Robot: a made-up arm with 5 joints.
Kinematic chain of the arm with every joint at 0, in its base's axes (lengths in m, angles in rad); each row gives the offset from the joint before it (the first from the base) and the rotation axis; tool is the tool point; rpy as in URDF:
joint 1: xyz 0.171 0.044 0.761 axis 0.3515 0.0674 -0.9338
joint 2: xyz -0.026 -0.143 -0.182 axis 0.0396 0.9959 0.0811
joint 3: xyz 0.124 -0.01 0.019 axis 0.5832 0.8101 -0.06
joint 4: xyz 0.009 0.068 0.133 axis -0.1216 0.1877 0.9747
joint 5: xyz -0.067 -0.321 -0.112 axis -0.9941 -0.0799 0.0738
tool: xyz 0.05 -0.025 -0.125 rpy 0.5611 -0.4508 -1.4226
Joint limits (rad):
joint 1: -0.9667..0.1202
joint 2: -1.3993..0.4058
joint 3: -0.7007..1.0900
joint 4: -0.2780..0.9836
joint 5: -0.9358..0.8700
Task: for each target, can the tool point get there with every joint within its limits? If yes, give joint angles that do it. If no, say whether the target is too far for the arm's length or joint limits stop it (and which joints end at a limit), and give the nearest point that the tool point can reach.
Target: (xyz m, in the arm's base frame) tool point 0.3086 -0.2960 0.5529
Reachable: yes | joints -0.1031 -0.3806 0.1539 0.0712 -0.7122
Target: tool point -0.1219 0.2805 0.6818
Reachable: no: joint limits stop it (at a limit: joint 1, joint 2, joint 3, joint 4) | nearest point 0.0616 -0.1812 0.5312 | short by 0.519 m
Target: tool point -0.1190 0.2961 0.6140
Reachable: no: joint limits stop it (at a limit: joint 1, joint 2, joint 3, joint 4) | nearest point 0.0603 -0.1816 0.5309 | short by 0.517 m
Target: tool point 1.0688 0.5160 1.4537
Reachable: no: too far | nearest point 0.6205 0.1286 0.9663 | short by 0.767 m
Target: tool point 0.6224 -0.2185 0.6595
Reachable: yes | joints -0.7044 -0.4374 0.2653 0.3506 0.2361
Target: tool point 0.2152 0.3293 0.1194
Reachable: no: joint limits stop it (at a limit: joint 1, joint 2, joint 3, joint 4) | nearest point 0.1593 -0.1281 0.2270 | short by 0.473 m
